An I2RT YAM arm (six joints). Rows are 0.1 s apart.
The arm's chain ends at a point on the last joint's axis. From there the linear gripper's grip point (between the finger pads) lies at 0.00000 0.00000 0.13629 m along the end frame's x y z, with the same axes.
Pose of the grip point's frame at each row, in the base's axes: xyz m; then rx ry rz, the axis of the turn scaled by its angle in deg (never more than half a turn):
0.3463, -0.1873, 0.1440, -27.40, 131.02, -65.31
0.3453, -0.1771, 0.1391, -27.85, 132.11, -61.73
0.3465, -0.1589, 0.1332, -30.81, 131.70, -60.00
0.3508, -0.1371, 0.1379, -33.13, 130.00, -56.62
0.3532, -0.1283, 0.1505, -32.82, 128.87, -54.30
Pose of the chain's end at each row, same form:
0.2640, -0.1026, 0.2121, -27.40, 131.02, -65.31
0.2622, -0.0971, 0.2116, -27.85, 132.11, -61.73
0.2609, -0.0831, 0.2073, -30.81, 131.70, -60.00
0.2601, -0.0683, 0.2128, -33.13, 130.00, -56.62
0.2595, -0.0633, 0.2251, -32.82, 128.87, -54.30

